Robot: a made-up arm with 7 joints. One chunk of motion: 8 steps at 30 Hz.
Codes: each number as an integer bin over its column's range. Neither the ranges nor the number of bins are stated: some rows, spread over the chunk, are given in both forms.
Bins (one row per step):
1: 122 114 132 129 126 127
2: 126 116 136 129 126 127
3: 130 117 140 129 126 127
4: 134 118 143 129 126 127
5: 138 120 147 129 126 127
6: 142 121 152 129 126 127
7: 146 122 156 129 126 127
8: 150 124 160 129 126 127
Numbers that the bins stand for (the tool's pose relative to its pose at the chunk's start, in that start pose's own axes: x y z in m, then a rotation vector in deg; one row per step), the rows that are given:
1: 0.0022 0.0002 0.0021 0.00 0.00 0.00
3: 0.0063 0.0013 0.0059 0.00 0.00 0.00
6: 0.0124 0.0027 0.0115 0.00 0.00 0.00
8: 0.0165 0.0038 0.0153 0.00 0.00 0.00
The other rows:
2: 0.0042 0.0009 0.0040 0.00 0.00 0.00
4: 0.0083 0.0016 0.0073 0.00 0.00 0.00
5: 0.0104 0.0024 0.0092 0.00 0.00 0.00
7: 0.0144 0.0031 0.0134 0.00 0.00 0.00

